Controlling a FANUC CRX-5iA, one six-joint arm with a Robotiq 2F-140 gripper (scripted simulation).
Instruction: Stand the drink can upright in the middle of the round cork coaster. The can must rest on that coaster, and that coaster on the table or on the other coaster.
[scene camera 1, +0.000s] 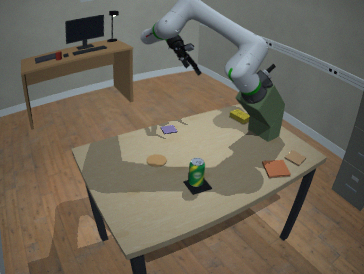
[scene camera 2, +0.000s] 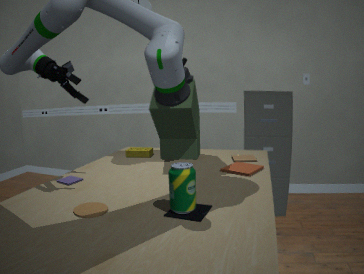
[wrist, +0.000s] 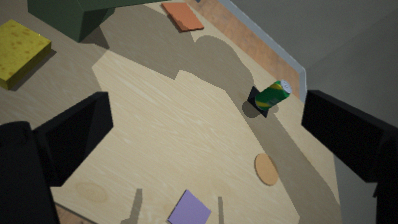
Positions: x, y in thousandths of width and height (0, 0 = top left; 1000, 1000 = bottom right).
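You'd see my gripper (wrist: 521, 484) in the wrist view, and there's an orange tile (wrist: 466, 105) in it too.
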